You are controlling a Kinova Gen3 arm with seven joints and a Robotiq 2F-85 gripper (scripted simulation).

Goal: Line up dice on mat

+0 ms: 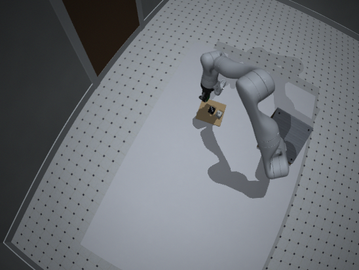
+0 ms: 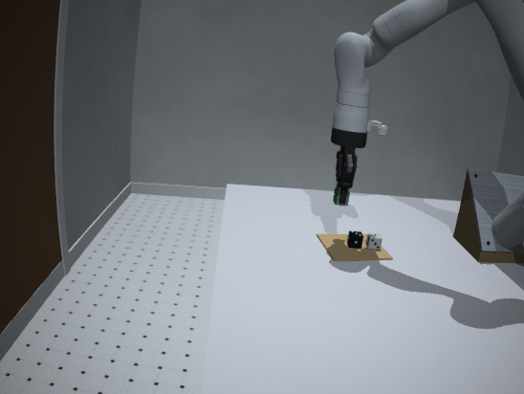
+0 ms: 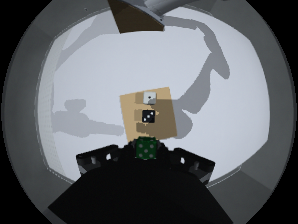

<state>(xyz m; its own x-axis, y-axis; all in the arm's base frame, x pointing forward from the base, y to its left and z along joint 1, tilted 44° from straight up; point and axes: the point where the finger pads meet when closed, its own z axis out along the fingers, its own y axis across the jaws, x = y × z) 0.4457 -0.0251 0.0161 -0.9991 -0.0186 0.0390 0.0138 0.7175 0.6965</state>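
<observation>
My gripper is now 50 mm past the black die and 100 mm above it. Round my hand: green die (10 mm below); then white die (90 mm behind, 100 mm below); then tan mat (50 mm behind, 120 mm below).
</observation>
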